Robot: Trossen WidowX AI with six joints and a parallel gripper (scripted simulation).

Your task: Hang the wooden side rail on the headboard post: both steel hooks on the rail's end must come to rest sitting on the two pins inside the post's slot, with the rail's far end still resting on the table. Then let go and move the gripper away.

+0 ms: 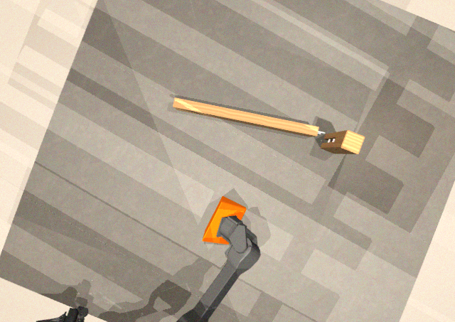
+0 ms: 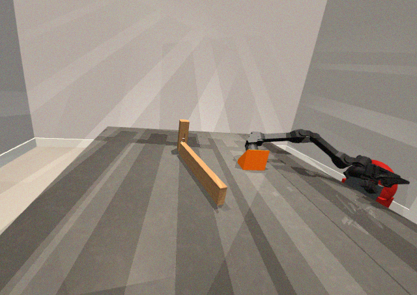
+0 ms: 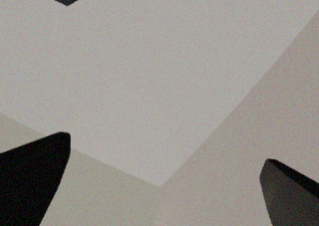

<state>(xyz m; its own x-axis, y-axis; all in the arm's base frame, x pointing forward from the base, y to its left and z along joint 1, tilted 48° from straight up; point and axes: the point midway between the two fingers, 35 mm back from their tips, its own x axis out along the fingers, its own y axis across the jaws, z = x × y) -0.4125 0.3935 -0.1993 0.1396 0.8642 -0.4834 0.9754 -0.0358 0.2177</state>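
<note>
The wooden headboard post is 760 mm ahead of my gripper tip, 700 mm to the right of it and 50 mm below it.
</note>
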